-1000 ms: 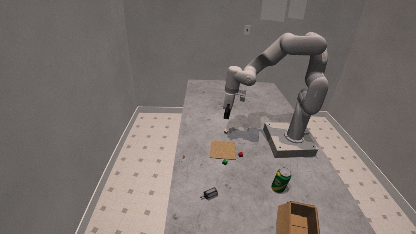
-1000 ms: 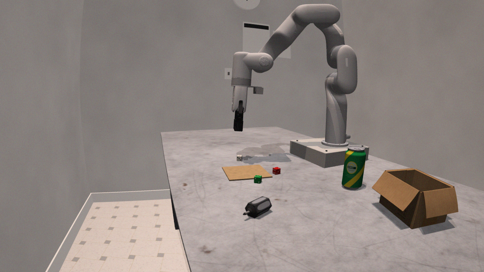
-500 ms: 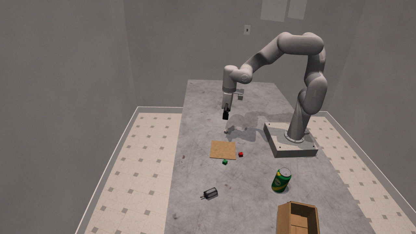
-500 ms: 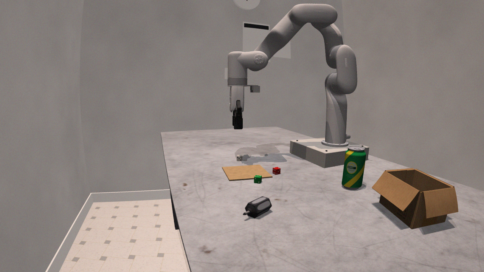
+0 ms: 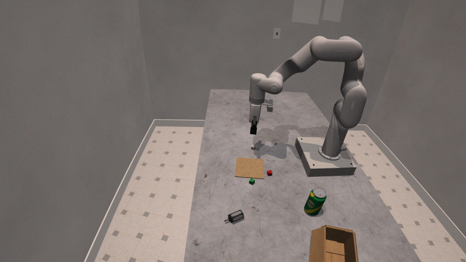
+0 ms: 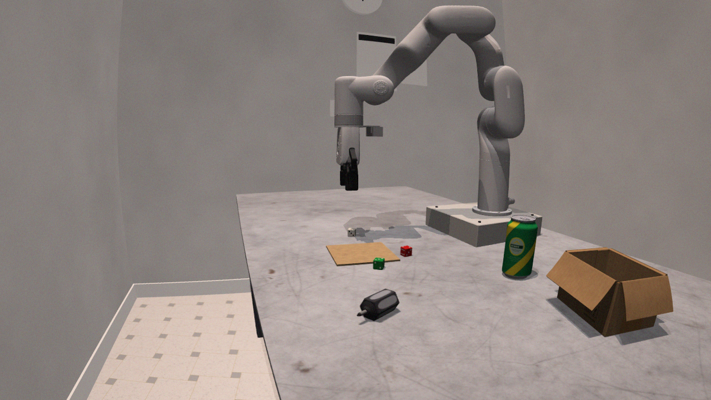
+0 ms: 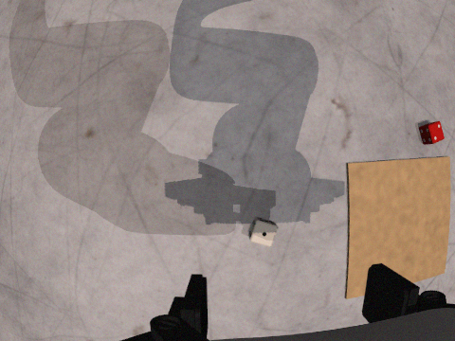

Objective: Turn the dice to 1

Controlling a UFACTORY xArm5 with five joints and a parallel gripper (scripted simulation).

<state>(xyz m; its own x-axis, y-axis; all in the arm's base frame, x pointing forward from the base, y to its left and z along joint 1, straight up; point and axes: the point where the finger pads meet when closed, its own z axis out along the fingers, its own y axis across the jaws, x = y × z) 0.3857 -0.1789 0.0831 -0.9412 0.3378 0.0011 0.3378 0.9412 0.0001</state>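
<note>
My hand is 1 cm past the white die and 13 cm above it. Round my hand: tan mat: 5 cm ahead, 15 cm to the left, 14 cm below; green die: 7 cm ahead, 25 cm to the left, 13 cm below; red die: 3 cm behind, 21 cm to the left, 13 cm below.
</note>
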